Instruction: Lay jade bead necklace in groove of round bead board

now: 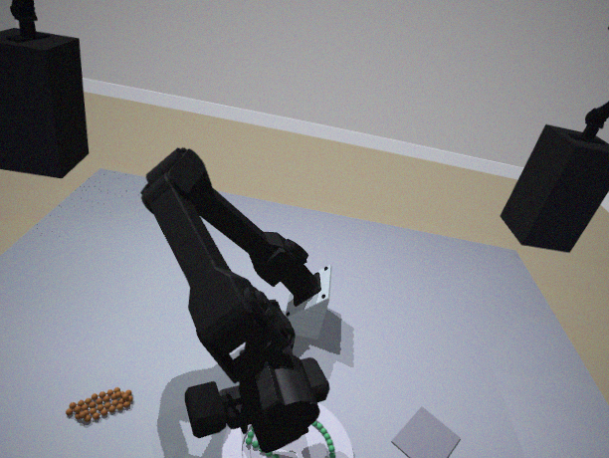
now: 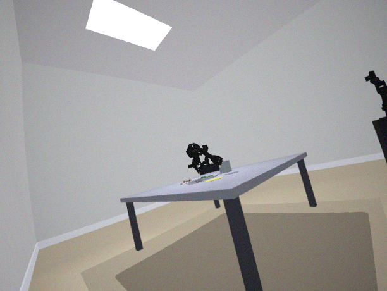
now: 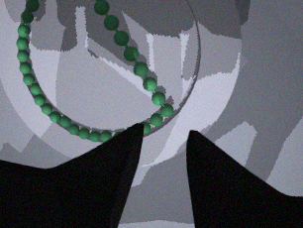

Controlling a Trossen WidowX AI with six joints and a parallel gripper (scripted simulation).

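Right now the round bead board is 6 cm to the left of my gripper tip, 4 cm below it and 1 cm ahead of it. From my gripper tip the other things lie so: yellow strip (28 cm to the left, 20 cm ahead, 5 cm below); then flat grey square (29 cm to the left, 5 cm below, 4 cm behind).
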